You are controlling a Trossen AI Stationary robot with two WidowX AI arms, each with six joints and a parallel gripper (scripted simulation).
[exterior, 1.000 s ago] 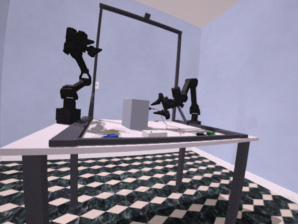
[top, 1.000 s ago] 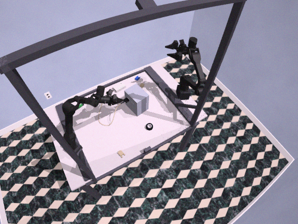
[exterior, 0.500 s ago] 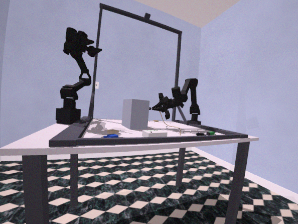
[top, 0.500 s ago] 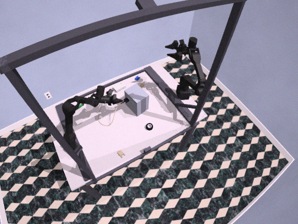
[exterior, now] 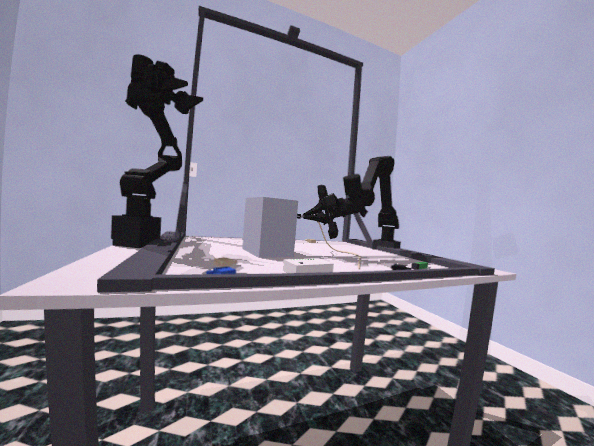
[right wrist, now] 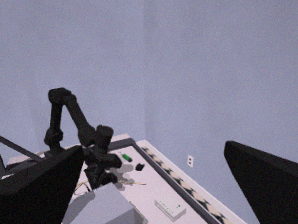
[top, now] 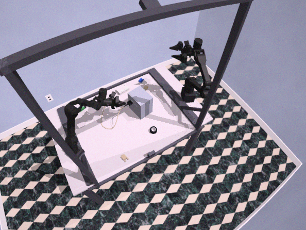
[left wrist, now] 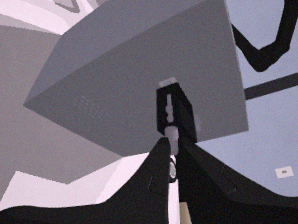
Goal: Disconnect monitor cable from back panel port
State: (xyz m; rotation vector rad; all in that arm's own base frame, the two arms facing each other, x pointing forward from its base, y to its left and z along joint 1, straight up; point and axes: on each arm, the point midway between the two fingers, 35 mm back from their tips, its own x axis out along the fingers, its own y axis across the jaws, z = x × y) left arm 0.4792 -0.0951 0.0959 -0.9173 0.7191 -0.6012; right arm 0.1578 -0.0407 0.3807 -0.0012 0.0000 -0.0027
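Right now my left hand is 30 mm past the grey box, 140 mm to the left of it and 50 mm above it.
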